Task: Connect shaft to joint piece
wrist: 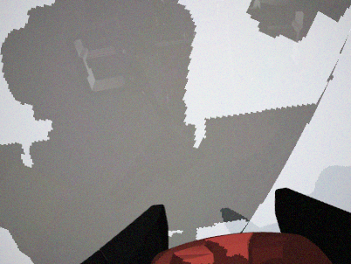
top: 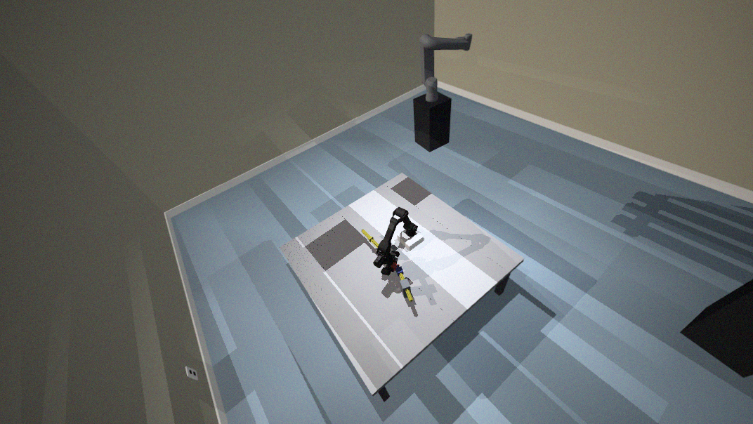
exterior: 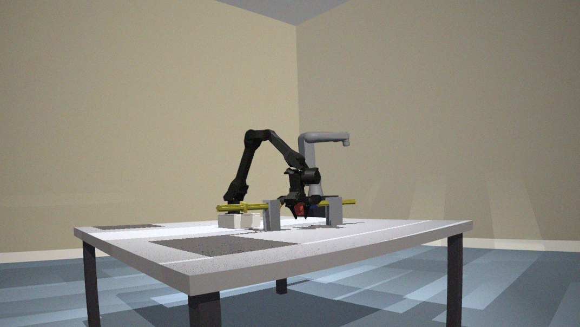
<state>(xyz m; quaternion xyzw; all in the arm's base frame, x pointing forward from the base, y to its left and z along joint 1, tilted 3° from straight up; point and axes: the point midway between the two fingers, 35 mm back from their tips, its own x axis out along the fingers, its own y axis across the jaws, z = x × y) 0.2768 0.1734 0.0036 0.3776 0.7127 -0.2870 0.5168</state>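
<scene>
My gripper tip is now 50 mm below the red square joint piece.
</scene>
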